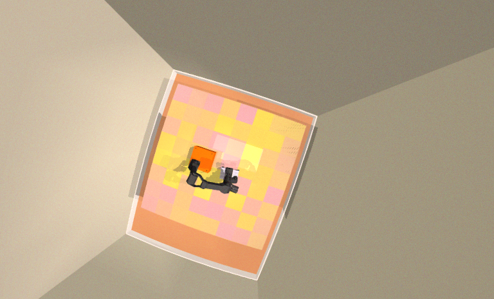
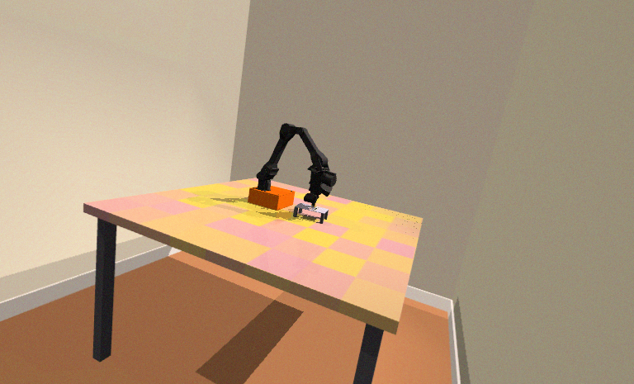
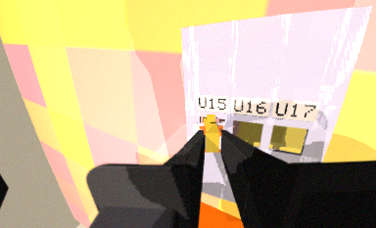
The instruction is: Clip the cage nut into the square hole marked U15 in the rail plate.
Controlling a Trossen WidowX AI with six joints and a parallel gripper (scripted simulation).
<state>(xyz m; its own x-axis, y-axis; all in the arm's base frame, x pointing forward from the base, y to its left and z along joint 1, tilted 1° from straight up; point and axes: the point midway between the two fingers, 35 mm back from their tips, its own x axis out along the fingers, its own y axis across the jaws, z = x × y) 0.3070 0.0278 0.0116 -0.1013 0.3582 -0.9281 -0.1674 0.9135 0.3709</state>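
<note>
My gripper tip is now 1 cm above the cage nut.
</note>
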